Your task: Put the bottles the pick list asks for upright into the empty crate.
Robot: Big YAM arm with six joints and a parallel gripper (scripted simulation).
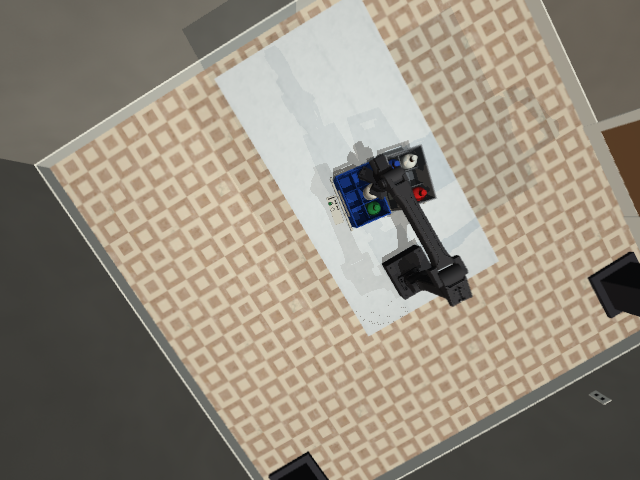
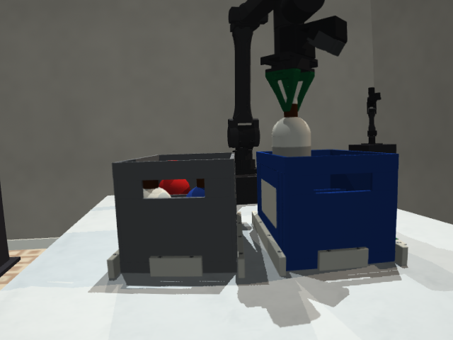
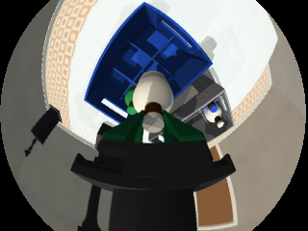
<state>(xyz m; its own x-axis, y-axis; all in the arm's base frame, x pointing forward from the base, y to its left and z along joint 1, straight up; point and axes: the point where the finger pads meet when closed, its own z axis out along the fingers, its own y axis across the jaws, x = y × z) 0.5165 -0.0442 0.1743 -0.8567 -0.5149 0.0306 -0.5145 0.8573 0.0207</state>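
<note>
My hand is 6 cm above the white bottle. From my hand the other things lie so: green bottle (17 cm below, 8 cm behind, 2 cm to the left); blue bottle (18 cm to the right, 17 cm below, 5 cm ahead); blue crate (18 cm below, 4 cm to the left).
</note>
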